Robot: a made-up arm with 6 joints.
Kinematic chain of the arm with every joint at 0, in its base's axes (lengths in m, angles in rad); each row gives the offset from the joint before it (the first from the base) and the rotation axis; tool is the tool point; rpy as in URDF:
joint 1: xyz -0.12 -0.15 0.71 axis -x
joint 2: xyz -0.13 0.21 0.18 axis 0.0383 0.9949 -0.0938
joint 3: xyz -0.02 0 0.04 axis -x
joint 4: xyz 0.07 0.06 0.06 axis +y
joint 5: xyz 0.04 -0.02 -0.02 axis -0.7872 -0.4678 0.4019
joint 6: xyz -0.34 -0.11 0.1 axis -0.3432 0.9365 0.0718
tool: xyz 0.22 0.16 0.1 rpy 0 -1.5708 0
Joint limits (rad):
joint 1: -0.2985..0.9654
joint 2: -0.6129..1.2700
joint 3: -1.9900..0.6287
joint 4: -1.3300..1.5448
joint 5: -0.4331..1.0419
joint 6: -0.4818..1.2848
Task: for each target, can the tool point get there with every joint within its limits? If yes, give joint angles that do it. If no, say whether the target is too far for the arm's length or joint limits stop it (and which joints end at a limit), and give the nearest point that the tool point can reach.
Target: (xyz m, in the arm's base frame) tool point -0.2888 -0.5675 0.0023
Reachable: no: joint limits stop it (at a limit: joint 2, joint 3, joint 4, joint 5, joint 6) | nearest point -0.2016 -0.2446 0.5497 | short by 0.642 m
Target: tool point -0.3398 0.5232 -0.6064
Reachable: no: too far | nearest point -0.3499 0.1733 0.4069 | short by 1.072 m
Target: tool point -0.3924 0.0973 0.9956
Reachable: yes | joints 0.0543 -0.3228 -0.5779 -1.0459 -0.1847 0.2082
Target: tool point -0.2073 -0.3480 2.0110
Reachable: no: too far | nearest point -0.2332 -0.1371 1.3636 | short by 0.681 m
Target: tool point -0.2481 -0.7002 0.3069
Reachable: no: joint limits stop it (at a limit: joint 1, joint 2, joint 3, joint 4, joint 5, joint 6) | nearest point -0.2016 -0.2568 0.5576 | short by 0.511 m
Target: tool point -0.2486 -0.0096 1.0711
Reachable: yes | joints 0.0846 -0.0414 -1.1971 0.9631 0.5113 0.3922
